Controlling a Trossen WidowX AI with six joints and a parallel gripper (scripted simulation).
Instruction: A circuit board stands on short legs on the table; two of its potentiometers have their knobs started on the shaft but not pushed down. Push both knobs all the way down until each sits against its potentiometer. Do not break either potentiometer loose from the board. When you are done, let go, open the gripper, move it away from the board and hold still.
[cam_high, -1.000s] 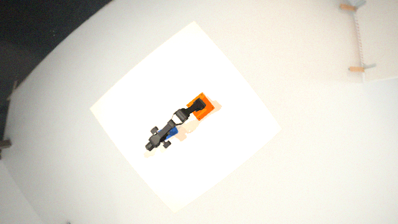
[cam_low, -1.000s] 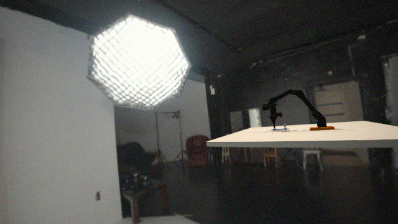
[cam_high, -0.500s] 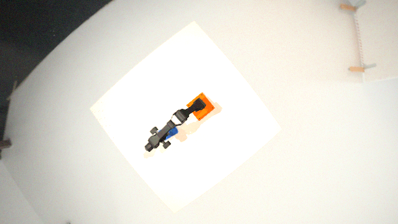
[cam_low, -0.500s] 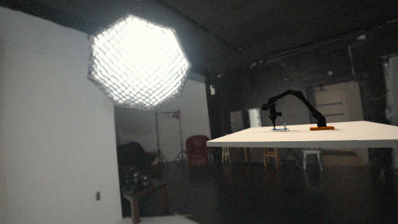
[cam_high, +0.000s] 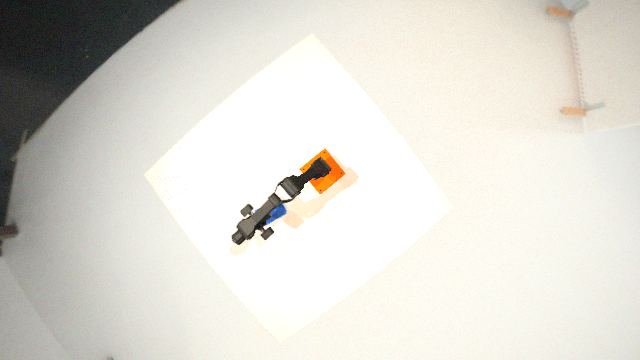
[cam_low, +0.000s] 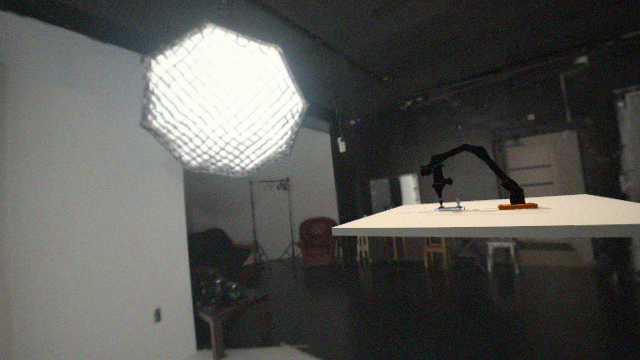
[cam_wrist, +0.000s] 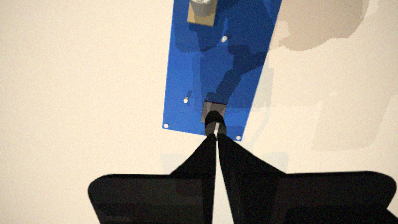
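Now: gripper tip 40 mm above the grey potentiometer. Round my gripper tip: pale grey knob (100 mm behind, 30 mm below, 10 mm to the right).
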